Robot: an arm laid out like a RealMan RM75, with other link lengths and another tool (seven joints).
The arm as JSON. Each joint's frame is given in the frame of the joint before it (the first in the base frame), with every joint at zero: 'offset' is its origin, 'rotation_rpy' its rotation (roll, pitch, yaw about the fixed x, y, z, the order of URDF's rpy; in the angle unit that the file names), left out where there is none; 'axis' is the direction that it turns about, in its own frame. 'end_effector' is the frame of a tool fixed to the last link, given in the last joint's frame.
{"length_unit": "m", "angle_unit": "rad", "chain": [
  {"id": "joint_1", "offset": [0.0, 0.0, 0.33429], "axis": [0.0, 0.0, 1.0]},
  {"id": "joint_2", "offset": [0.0, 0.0, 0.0], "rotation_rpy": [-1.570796, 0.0, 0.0], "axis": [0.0, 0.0, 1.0]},
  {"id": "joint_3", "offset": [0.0, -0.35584, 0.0], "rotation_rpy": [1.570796, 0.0, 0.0], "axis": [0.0, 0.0, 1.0]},
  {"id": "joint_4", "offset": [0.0, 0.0, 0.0], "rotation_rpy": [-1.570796, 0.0, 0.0], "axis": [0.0, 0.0, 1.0]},
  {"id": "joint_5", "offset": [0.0, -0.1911, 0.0], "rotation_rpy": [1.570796, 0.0, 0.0], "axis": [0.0, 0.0, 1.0]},
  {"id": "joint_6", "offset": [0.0, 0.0, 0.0], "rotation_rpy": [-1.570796, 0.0, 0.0], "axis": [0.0, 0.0, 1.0]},
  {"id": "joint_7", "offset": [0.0, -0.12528, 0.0], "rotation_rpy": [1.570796, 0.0, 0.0], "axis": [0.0, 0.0, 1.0]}
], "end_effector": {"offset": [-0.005, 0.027, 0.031], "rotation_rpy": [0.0, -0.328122, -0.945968]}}
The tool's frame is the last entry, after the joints.
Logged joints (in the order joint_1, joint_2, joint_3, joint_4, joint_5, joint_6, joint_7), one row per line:
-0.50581 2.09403 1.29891 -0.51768 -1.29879 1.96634 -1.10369
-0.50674 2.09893 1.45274 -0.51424 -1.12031 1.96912 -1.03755
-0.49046 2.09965 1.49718 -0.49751 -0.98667 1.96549 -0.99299
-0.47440 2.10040 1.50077 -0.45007 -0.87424 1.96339 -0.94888
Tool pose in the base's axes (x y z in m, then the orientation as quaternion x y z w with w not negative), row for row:
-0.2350 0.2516 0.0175 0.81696 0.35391 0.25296 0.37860
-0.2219 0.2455 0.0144 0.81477 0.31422 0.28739 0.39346
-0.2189 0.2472 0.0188 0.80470 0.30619 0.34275 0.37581
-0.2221 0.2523 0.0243 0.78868 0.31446 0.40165 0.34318
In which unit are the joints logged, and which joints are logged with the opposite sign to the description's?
The joints are logged in radians. Opposite sign: joint_2, joint_4, joint_5.
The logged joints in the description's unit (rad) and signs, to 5 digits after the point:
-0.50581 -2.09403 1.29891 0.51768 1.29879 1.96634 -1.10369
-0.50674 -2.09893 1.45274 0.51424 1.12031 1.96912 -1.03755
-0.49046 -2.09965 1.49718 0.49751 0.98667 1.96549 -0.99299
-0.47440 -2.10040 1.50077 0.45007 0.87424 1.96339 -0.94888

